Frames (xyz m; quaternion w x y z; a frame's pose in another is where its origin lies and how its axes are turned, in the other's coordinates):
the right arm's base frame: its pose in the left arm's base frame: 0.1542 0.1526 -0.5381 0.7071 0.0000 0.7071 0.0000
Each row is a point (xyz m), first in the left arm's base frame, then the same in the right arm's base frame.
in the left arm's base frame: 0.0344 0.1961 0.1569
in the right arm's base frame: -0.6950 0.0435 -0.1198
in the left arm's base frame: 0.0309 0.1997 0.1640
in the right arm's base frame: -0.7021 0.0471 -0.1233
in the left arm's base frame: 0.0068 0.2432 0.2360
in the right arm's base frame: -0.7741 0.0906 -0.1474
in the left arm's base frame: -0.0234 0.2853 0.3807
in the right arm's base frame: -0.9188 0.1327 -0.1776
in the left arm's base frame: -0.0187 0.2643 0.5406
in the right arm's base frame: -1.0787 0.1117 -0.1729
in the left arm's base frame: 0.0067 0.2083 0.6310
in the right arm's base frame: -1.1691 0.0557 -0.1475
